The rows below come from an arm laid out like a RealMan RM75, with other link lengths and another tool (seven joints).
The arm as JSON. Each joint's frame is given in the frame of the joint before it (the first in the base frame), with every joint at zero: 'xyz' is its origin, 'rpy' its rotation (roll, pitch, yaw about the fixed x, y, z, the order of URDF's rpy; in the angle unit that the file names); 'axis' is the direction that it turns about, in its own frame. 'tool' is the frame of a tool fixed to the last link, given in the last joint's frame.
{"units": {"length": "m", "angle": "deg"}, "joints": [
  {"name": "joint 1", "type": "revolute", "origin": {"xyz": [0.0, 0.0, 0.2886], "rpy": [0.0, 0.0, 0.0]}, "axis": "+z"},
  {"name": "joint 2", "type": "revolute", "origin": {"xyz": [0.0, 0.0, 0.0], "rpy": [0.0, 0.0, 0.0]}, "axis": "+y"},
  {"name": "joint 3", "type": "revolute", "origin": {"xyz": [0.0, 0.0, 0.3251], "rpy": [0.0, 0.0, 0.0]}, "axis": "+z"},
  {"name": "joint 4", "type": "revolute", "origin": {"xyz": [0.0, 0.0, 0.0], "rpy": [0.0, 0.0, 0.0]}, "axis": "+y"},
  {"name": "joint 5", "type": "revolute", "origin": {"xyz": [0.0, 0.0, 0.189], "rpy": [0.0, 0.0, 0.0]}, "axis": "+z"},
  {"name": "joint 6", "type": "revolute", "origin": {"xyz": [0.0, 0.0, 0.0], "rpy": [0.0, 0.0, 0.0]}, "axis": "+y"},
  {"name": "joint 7", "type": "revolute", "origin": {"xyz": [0.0, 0.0, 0.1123], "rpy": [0.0, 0.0, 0.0]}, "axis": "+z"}
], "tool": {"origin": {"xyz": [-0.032, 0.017, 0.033], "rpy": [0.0, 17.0, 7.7]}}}
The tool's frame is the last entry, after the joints.
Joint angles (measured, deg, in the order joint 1, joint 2, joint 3, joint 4, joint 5, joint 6, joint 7), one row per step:
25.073 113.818 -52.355 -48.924 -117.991 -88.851 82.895
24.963 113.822 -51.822 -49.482 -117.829 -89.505 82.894
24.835 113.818 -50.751 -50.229 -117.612 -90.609 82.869
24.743 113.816 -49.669 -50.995 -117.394 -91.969 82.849
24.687 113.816 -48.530 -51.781 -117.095 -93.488 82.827
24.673 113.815 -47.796 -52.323 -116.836 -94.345 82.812
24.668 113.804 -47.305 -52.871 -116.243 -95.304 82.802
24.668 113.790 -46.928 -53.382 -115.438 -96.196 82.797
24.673 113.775 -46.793 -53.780 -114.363 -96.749 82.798
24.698 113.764 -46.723 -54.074 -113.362 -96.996 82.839
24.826 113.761 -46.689 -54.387 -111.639 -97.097 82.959
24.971 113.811 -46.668 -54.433 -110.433 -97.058 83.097
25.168 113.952 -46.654 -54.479 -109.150 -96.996 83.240
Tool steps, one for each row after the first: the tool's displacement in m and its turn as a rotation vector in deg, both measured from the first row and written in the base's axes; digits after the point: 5 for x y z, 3 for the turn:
-0.00107 -0.00049 0.00270 0.249 0.385 0.273
-0.00251 -0.00121 0.00733 0.689 1.099 0.603
-0.00440 -0.00241 0.01199 0.927 1.894 1.055
-0.00673 -0.00379 0.01694 1.123 2.810 1.614
-0.00838 -0.00427 0.02030 1.407 3.374 2.013
-0.01101 -0.00500 0.02351 1.556 4.151 2.638
-0.01402 -0.00562 0.02664 1.743 5.043 3.332
-0.01726 -0.00567 0.02930 2.082 5.994 4.025
-0.02005 -0.00514 0.03151 2.531 6.807 4.549
-0.02482 -0.00340 0.03468 3.384 8.184 5.293
-0.02822 -0.00189 0.03629 3.949 9.262 5.660
-0.03232 -0.00024 0.03746 4.517 10.486 6.084

